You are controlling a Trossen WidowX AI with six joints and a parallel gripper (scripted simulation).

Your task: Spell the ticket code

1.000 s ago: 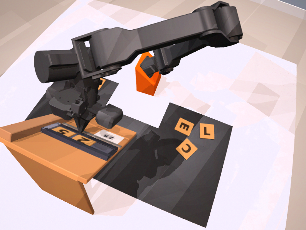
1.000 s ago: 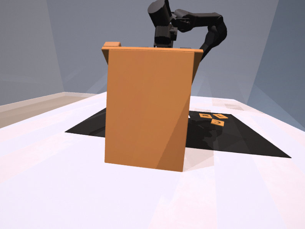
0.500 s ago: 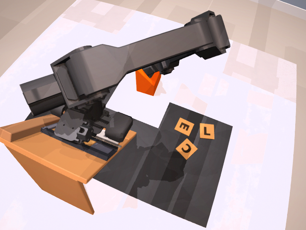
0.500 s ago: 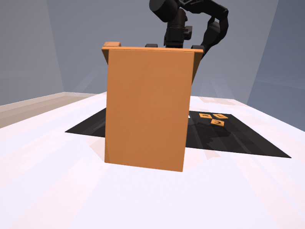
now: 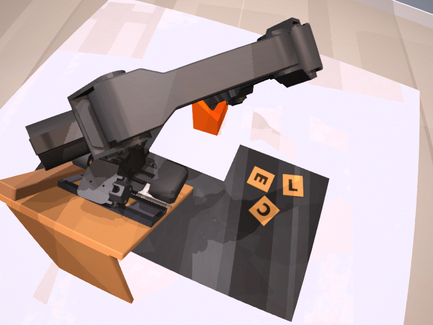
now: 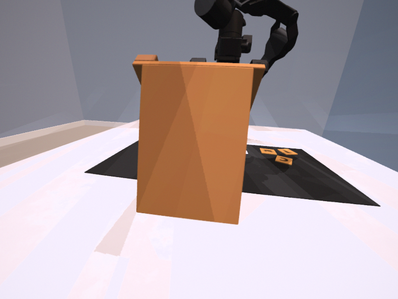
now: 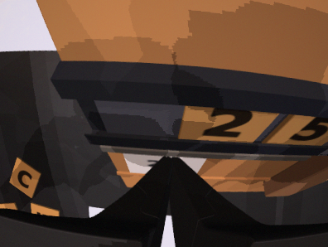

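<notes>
My gripper tip is now 2 cm short of the tile marked 2, 3 cm to the left of it and 2 cm above it. The rest, counted from my gripper tip: tile marked 5: 3 cm ahead, 10 cm to the right, 2 cm below; then black mat: 13 cm behind, 20 cm below; then white ticket: 4 cm behind, 10 cm below.
</notes>
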